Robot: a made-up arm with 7 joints. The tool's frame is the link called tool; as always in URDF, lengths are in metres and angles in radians. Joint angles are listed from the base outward.
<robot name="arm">
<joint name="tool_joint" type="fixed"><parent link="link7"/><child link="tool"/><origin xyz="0 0 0" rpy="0 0 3.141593"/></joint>
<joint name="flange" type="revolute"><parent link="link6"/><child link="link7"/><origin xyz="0 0 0" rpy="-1.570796 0 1.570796"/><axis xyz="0 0 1"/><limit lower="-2.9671" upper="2.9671"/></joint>
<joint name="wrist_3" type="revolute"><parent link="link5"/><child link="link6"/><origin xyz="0 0 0" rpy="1.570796 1.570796 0"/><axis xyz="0 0 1"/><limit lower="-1.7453" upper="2.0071"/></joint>
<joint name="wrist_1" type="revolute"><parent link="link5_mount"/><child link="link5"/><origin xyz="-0.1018 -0.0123 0" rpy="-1.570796 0 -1.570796"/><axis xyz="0 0 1"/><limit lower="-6.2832" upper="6.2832"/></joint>
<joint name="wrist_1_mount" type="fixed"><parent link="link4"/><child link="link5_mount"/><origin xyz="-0.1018 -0.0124 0" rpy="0 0 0"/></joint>
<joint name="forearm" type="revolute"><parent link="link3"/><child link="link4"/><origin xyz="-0.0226 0 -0.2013" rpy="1.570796 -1.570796 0"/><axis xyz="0 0 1"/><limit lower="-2.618" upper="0.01"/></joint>
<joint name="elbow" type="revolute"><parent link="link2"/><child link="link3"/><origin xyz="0 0 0" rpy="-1.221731 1.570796 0"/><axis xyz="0 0 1"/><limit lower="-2.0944" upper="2.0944"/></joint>
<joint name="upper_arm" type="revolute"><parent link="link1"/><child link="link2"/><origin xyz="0 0 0" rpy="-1.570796 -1.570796 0"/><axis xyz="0 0 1"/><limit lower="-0.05" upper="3.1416"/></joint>
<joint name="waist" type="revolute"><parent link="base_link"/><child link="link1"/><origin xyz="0 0 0" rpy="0 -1.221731 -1.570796"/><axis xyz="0 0 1"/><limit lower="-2.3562" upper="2.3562"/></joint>
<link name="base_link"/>
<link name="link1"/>
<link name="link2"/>
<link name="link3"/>
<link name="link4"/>
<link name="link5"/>
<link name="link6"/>
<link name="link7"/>
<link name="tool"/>
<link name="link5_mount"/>
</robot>
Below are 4 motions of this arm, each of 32 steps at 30 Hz.
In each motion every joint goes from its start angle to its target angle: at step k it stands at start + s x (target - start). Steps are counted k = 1, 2, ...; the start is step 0. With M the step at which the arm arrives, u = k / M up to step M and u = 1 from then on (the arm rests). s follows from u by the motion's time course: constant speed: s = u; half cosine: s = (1 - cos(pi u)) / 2; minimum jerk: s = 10 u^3 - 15 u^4 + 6 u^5.
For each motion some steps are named. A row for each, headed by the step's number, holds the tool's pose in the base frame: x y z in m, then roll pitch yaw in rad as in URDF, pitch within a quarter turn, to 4 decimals.
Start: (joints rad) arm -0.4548 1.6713 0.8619 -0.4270 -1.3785 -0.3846 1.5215
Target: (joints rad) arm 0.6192 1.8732 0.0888 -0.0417 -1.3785 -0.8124 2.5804
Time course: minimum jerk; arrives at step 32
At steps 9, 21, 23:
9: 0.0628 0.3840 0.1183 2.1071 -1.0621 -1.1728
21: 0.0103 0.3936 0.1033 0.9284 -0.7204 0.3207
23: 0.0030 0.3919 0.1088 0.9340 -0.6500 0.4349

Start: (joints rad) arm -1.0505 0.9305 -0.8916 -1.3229 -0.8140 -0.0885 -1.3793
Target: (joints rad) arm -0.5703 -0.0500 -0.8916 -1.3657 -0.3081 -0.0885 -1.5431
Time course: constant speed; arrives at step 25
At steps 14, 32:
14: 0.2905 -0.1150 -0.1487 1.5772 1.2685 -2.5680
32: 0.2121 -0.2168 -0.1622 1.8271 0.6887 -2.5547

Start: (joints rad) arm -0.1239 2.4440 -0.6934 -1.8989 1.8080 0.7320 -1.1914
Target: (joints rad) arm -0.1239 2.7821 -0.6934 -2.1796 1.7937 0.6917 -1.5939
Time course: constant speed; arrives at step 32
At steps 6, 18, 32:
6: 0.1728 0.1944 0.0560 0.2986 0.4551 -1.3603
18: 0.1659 0.1748 0.0647 0.1615 0.5635 -1.6030
32: 0.1561 0.1522 0.0708 -0.0612 0.6363 -1.9194

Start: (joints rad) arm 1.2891 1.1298 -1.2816 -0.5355 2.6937 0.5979 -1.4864
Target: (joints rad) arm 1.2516 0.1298 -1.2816 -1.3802 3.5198 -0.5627 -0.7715
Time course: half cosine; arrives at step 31
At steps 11, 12, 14, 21, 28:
11: -0.3588 0.1003 -0.1249 0.5300 0.8499 1.0612
12: -0.3581 0.0769 -0.1359 0.5606 0.8010 1.1504
14: -0.3510 0.0279 -0.1571 0.6211 0.7062 1.3397
21: -0.2725 -0.1264 -0.2032 0.8474 0.4565 2.0128
28: -0.1918 -0.1966 -0.2080 1.0406 0.3409 2.4118

